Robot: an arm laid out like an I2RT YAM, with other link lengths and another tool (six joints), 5 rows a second.
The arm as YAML. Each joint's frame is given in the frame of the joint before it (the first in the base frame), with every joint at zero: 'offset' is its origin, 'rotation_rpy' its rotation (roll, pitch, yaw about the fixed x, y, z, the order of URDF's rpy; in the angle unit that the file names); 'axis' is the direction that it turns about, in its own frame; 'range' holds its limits. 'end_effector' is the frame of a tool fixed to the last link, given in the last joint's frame.
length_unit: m
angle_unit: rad
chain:
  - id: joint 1
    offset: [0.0, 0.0, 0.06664]
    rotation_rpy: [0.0, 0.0, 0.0]
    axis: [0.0, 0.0, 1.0]
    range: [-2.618, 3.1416]
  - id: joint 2
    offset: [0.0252, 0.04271, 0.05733]
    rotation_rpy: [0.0, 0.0, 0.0]
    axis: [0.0, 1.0, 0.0]
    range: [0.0, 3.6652]
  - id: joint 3
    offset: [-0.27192, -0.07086, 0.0]
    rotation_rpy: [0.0, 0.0, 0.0]
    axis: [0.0, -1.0, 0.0]
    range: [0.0, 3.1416]
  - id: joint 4
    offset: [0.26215, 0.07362, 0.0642]
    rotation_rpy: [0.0, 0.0, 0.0]
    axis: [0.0, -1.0, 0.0]
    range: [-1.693, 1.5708]
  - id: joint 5
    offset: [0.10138, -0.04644, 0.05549]
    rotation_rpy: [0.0, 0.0, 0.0]
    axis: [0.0, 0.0, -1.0]
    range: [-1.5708, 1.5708]
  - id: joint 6
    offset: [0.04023, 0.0, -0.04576]
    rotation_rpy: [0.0, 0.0, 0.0]
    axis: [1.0, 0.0, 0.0]
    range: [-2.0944, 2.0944]
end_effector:
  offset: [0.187, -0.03, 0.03]
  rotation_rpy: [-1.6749, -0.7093, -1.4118]
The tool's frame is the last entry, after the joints.
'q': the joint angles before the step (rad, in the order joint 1, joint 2, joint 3, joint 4, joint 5, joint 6). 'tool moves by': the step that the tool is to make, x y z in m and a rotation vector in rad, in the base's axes. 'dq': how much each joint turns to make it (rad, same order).
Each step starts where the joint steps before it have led.
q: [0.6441, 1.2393, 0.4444, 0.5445, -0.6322, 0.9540]
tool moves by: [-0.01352, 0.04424, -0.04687, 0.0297, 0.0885, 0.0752]
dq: [0.0825, 0.2974, 0.0024, 0.3035, -0.0122, 0.0976]
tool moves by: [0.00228, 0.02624, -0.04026, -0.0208, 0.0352, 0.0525]
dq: [0.0231, 0.2248, 0.0732, 0.1119, -0.0306, 0.0005]
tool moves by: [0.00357, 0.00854, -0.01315, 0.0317, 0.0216, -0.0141]
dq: [0.0124, 0.1192, 0.0104, 0.1490, 0.0158, 0.0553]
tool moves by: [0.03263, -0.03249, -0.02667, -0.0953, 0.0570, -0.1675]
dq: [-0.0323, -0.0440, -0.0118, -0.1329, 0.1384, 0.0107]
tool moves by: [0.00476, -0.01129, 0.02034, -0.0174, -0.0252, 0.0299]
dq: [-0.0466, -0.1107, 0.0126, -0.1489, -0.0615, -0.0638]
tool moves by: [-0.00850, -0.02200, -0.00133, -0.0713, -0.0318, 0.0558]
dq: [-0.0499, -0.1119, -0.0158, -0.1940, -0.0660, -0.1374]
